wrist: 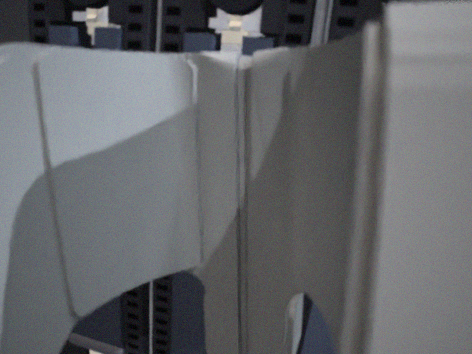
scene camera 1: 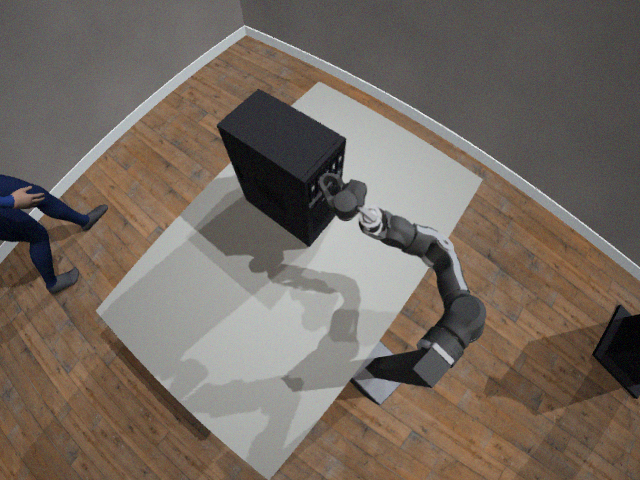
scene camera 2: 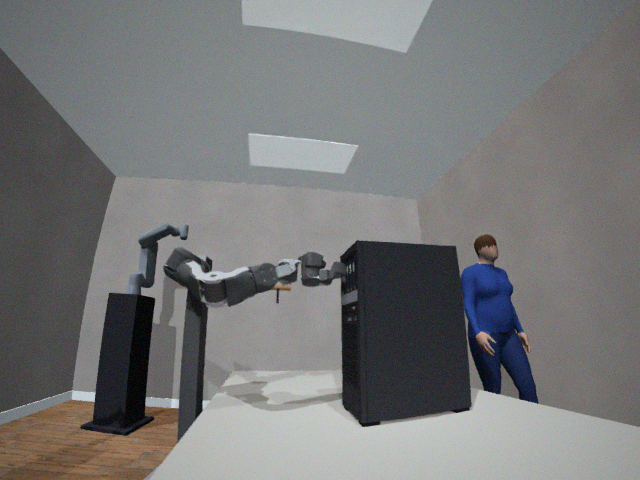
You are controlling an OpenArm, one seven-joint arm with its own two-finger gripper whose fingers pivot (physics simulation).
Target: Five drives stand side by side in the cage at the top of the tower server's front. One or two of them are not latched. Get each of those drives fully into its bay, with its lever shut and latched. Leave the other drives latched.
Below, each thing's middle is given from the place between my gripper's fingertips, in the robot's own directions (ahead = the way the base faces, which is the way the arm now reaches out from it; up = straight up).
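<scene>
There's a black tower server [scene camera 2: 404, 346] that I can see, and it's 0.16 m ahead of my hand and 0.16 m below it.
</scene>
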